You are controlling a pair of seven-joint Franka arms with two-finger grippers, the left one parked.
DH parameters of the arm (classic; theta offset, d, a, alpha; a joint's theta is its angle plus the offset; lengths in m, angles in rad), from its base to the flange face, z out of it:
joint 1: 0 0.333 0 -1.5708
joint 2: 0 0 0 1.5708
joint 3: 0 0.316 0.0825 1.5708
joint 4: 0 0 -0.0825 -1.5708
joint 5: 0 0.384 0 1.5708
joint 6: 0 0 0.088 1.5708
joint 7: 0 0.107 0 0
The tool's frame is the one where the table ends.
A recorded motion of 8 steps. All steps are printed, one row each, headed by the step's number.
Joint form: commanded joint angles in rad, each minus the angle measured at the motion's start. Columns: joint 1, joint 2, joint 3, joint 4, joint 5, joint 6, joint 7.
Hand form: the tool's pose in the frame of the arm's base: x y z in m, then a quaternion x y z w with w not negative. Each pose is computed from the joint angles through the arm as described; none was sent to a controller.
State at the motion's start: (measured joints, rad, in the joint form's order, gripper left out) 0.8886 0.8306 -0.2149 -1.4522 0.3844 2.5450 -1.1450
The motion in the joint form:
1: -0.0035 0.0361 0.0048 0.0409 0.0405 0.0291 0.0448
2: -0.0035 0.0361 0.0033 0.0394 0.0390 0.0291 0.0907
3: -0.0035 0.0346 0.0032 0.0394 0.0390 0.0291 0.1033
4: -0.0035 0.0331 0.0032 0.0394 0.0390 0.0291 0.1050
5: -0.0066 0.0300 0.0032 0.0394 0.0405 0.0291 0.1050
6: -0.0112 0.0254 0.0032 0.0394 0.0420 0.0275 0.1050
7: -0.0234 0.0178 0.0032 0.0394 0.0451 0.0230 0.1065
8: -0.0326 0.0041 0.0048 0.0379 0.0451 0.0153 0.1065
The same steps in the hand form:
1: 0.5709 0.4955 0.2210 -0.70342 -0.68939 -0.16997 0.03245
2: 0.5712 0.4945 0.2204 -0.71915 -0.67320 -0.16845 0.03520
3: 0.5714 0.4946 0.2216 -0.72330 -0.66856 -0.16897 0.03632
4: 0.5715 0.4948 0.2227 -0.72376 -0.66787 -0.16967 0.03657
5: 0.5732 0.4932 0.2250 -0.72494 -0.66614 -0.17133 0.03700
6: 0.5757 0.4909 0.2282 -0.72655 -0.66392 -0.17300 0.03764
7: 0.5818 0.4843 0.2334 -0.73138 -0.65799 -0.17499 0.03888
8: 0.5857 0.4802 0.2418 -0.73353 -0.65483 -0.17742 0.04076

